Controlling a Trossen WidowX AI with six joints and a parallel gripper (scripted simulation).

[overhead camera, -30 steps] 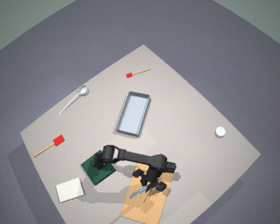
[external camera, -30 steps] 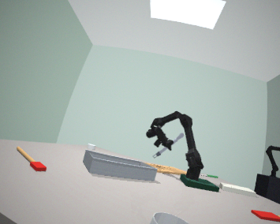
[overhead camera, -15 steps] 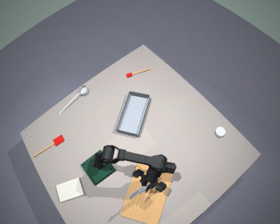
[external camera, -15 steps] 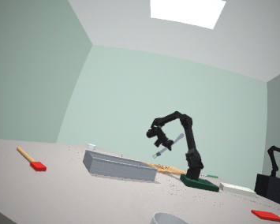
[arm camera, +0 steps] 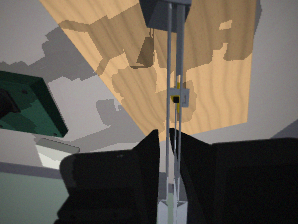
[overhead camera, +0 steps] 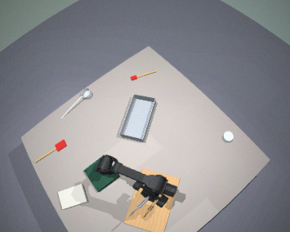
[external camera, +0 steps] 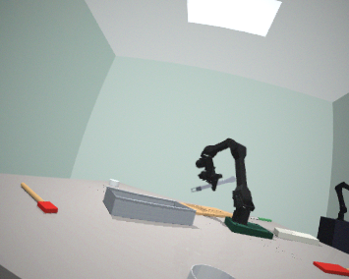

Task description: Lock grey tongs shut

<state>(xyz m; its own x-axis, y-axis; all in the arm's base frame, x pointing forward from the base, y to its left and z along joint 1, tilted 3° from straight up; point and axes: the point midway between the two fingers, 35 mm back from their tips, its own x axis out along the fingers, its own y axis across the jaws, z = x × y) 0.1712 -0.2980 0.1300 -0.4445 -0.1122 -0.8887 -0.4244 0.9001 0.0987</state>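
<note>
The wooden board lies 13 cm below my gripper tip, 1 cm to the right of it and 1 cm ahead of it. Also, from my gripper tip: white block 43 cm behind, 24 cm to the left, 12 cm below; roasting tin 52 cm to the left, 19 cm ahead, 11 cm below.
</note>
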